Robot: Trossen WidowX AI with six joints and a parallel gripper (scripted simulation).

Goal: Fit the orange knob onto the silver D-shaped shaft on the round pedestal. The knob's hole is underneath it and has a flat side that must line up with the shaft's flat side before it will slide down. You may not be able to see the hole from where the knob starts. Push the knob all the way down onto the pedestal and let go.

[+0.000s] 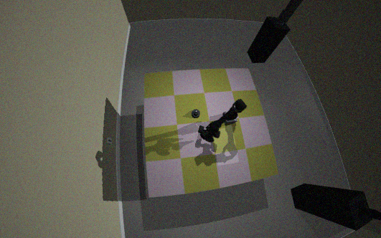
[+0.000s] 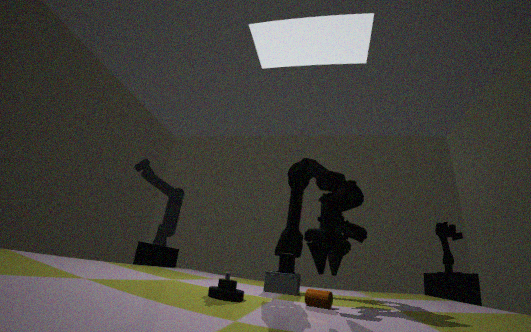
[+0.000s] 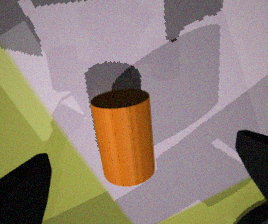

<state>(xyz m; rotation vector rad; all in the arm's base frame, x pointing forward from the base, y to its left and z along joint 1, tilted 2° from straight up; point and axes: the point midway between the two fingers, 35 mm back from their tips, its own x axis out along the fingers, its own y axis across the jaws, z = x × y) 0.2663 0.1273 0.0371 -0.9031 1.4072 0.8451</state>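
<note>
Now: the orange knob 6 cm below my gripper tip, 1 cm to the right of it and 1 cm behind it. Round my gripper tip: round dark pedestal 24 cm to the right, 6 cm ahead, 5 cm below.
</note>
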